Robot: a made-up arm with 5 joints.
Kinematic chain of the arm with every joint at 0, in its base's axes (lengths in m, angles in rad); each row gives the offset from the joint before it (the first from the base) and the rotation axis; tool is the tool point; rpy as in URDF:
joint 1: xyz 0.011 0 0.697 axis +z
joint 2: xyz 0.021 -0.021 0 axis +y
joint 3: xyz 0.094 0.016 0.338 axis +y
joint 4: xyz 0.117 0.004 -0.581 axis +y
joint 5: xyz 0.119 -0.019 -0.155 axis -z
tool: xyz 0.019 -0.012 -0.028 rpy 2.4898 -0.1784 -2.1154
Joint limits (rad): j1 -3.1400..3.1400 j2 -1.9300..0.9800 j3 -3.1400..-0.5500 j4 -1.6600..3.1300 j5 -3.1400..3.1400
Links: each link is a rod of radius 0.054 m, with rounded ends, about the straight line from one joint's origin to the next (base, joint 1, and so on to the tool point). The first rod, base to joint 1, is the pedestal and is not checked.
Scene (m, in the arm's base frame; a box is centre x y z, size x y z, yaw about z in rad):
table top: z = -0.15
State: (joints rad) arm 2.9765 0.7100 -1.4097 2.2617 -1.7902
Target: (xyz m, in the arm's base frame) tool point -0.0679 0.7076 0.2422
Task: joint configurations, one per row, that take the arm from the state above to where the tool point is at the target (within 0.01 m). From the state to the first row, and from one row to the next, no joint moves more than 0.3 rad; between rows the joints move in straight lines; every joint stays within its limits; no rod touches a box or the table.
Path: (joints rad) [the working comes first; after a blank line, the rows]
Joints at the target: 1.6809 0.9800 -1.6808 1.8060 -1.7315
Straight joint move there: clear.

1: 2.7174 0.7640 -1.4639 2.1706 -1.7785
2: 2.4583 0.8180 -1.5181 2.0794 -1.7667
3: 2.1991 0.8720 -1.5723 1.9883 -1.7550
4: 1.9400 0.9260 -1.6265 1.8971 -1.7433
5: 1.6809 0.9800 -1.6808 1.8060 -1.7315

